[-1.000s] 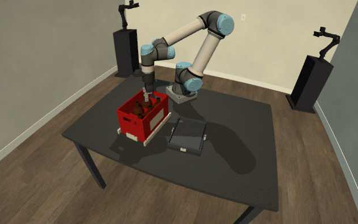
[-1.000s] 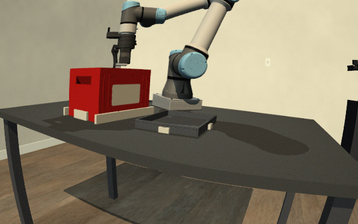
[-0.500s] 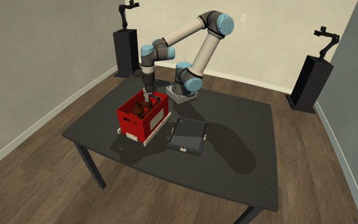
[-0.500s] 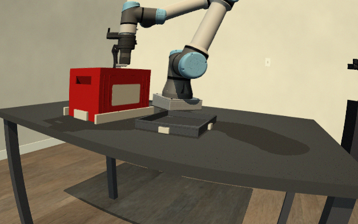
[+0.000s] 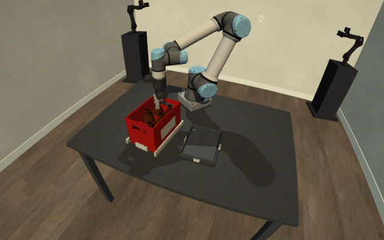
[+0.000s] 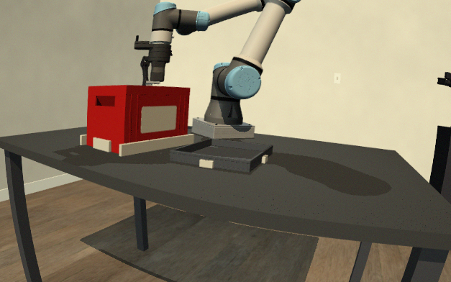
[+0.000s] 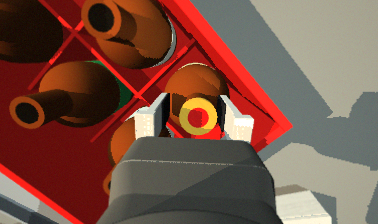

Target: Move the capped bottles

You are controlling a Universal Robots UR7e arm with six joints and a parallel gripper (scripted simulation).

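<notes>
Right now my hand is 60 mm above the brown capped bottle. From my hand the other things lie so: dark tray: 310 mm to the left, 130 mm below, 110 mm ahead; then red crate: 100 mm ahead, 60 mm below, 20 mm to the left.
</notes>
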